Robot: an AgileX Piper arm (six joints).
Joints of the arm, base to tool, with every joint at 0 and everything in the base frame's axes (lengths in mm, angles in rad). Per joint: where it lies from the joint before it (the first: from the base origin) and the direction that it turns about. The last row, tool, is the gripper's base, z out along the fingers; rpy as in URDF.
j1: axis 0 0 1 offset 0 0 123
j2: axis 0 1 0 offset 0 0 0
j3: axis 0 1 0 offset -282.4 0 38.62
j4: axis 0.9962 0 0.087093 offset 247.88 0 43.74
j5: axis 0 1 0 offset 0 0 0
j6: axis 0.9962 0 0.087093 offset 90.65 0 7.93
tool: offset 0 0 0 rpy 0 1.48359 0
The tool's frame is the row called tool.
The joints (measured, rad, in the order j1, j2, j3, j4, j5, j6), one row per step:
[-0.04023 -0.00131 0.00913 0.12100 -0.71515 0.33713]
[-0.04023 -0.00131 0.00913 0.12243 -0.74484 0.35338]
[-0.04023 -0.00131 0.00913 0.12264 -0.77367 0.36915]
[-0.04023 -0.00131 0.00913 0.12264 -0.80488 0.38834]
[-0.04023 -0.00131 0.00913 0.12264 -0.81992 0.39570]
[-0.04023 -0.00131 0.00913 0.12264 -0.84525 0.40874]
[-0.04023 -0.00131 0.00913 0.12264 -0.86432 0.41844]
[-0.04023 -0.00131 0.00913 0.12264 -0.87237 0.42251]
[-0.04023 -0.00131 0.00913 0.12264 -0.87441 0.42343]
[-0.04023 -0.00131 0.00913 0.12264 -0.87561 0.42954]
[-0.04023 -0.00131 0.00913 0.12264 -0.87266 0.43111]
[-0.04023 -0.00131 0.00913 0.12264 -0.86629 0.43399]
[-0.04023 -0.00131 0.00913 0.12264 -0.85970 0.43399]
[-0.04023 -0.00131 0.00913 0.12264 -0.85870 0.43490]
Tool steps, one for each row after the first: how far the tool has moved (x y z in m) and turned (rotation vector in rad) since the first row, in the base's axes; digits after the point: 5 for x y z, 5 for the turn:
[-0.00197 -0.00025 0.00184 0.01168 -0.03128 0.00820]
[-0.00392 -0.00042 0.00358 0.02151 -0.06163 0.01638]
[-0.00610 -0.00058 0.00540 0.03295 -0.09474 0.02713]
[-0.00717 -0.00065 0.00625 0.03706 -0.11049 0.03104]
[-0.00899 -0.00076 0.00765 0.04421 -0.13710 0.03829]
[-0.01039 -0.00085 0.00867 0.04936 -0.15712 0.04380]
[-0.01099 -0.00088 0.00909 0.05147 -0.16557 0.04614]
[-0.01114 -0.00089 0.00920 0.05193 -0.16770 0.04666]
[-0.01123 -0.00090 0.00926 0.05575 -0.16957 0.05121]
[-0.01101 -0.00088 0.00911 0.05695 -0.16681 0.05267]
[-0.01054 -0.00086 0.00877 0.05922 -0.16079 0.05544]
[-0.01005 -0.00083 0.00842 0.05966 -0.15424 0.05602]
[-0.00998 -0.00082 0.00837 0.06031 -0.15334 0.05680]

